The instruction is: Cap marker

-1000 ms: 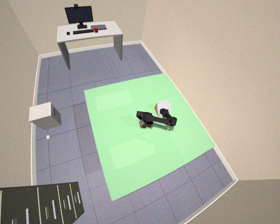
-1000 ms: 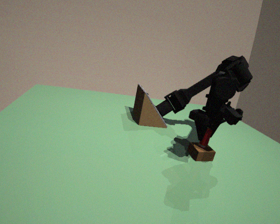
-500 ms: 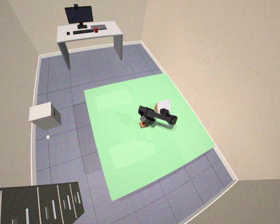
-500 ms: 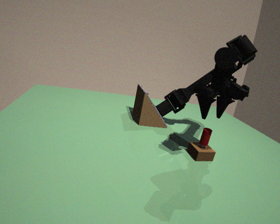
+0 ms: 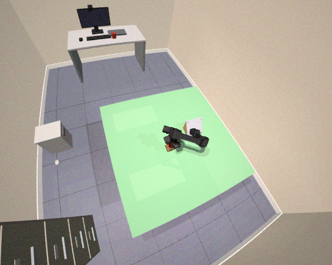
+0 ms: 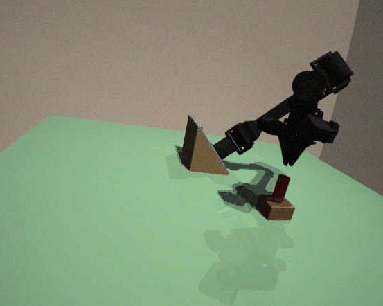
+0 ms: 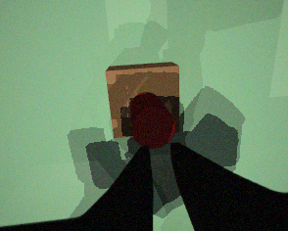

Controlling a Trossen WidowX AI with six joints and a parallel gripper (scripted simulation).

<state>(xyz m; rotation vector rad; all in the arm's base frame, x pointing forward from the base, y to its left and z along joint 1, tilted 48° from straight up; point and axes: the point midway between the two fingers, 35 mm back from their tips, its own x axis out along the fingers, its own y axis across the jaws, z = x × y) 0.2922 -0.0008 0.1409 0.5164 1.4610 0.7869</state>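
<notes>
The red cap lies 6 cm below my gripper tip. From my gripper tip the other things lie so: red marker 6 cm below.
</notes>
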